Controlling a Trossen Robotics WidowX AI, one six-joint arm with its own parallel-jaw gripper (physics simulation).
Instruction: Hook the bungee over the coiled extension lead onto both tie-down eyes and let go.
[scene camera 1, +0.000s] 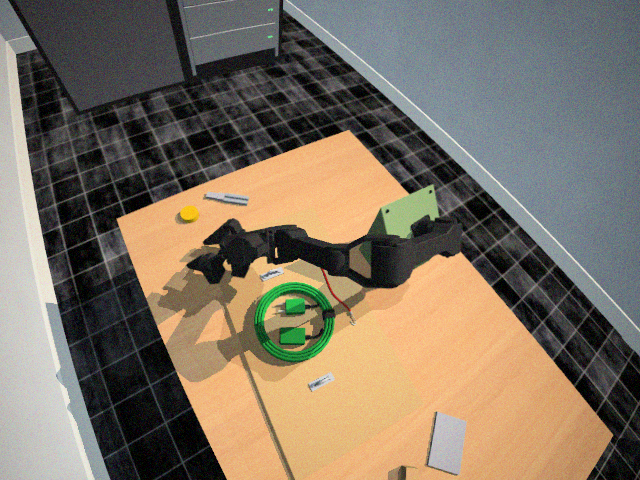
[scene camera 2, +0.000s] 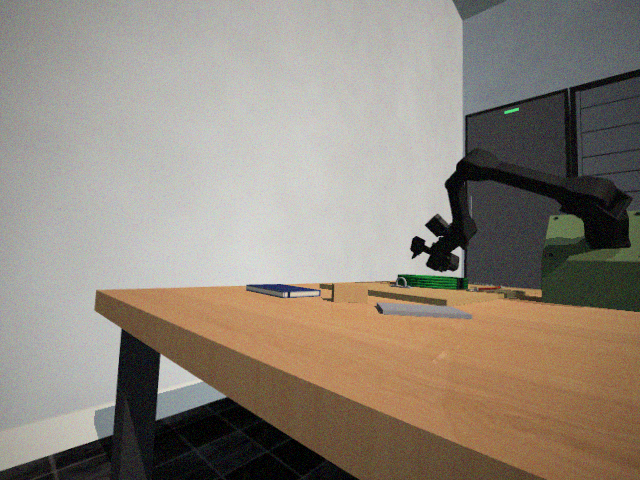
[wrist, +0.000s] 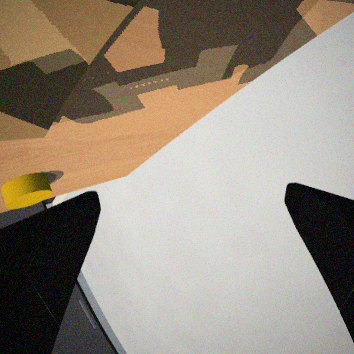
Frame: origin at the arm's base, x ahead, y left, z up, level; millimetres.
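Where they show: gripper, fingertip midpoint: (scene camera 1: 195, 254) (scene camera 2: 422, 263) (wrist: 193, 196); arm's base, origin of the base link: (scene camera 1: 422, 230) (scene camera 2: 607, 238).
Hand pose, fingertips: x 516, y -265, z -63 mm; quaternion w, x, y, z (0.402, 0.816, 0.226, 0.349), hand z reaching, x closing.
Each offset is from my fingertips to the top centre of the thing. Level surfaces: height alone.
The red bungee (scene camera 1: 336, 296) (scene camera 2: 488, 287) lies beside the green coiled extension lead @(dz -40, dx -132, dy +260 mm) (scene camera 1: 260, 321) (scene camera 2: 434, 282); its near end hook shows, and its far end is hidden under the arm in scene camera 1. The coil lies flat on a thin wooden board @(dz -70 mm) (scene camera 1: 361, 408), with its plug and socket inside the ring. One tie-down eye @(dz -43, dx -150, dy +118 mm) (scene camera 1: 271, 273) is beyond the coil, near the arm, and the other tie-down eye @(dz -43, dx -108, dy +415 mm) (scene camera 1: 321, 381) (scene camera 2: 401, 282) is on the opposite side. My gripper (scene camera 1: 197, 253) (wrist: 193, 196) is open and empty, raised above the table past the far eye, off to the left.
A yellow disc @(dz -63, dx -38, dy -174 mm) (scene camera 1: 189, 213) (wrist: 26, 191) and a grey tool @(dz -70, dx -161, dy -176 mm) (scene camera 1: 227, 198) lie near the far left edge. A green bracket (scene camera 1: 410, 209) (scene camera 2: 584, 281) stands by the arm's base. A grey slab @(dz -76, dx -276, dy +706 mm) (scene camera 1: 447, 442) (scene camera 2: 423, 311), a wooden block @(dz -52, dx -145, dy +703 mm) (scene camera 2: 350, 292) and a blue book @(dz -70, dx +9, dy +725 mm) (scene camera 2: 283, 290) are at the opposite end.
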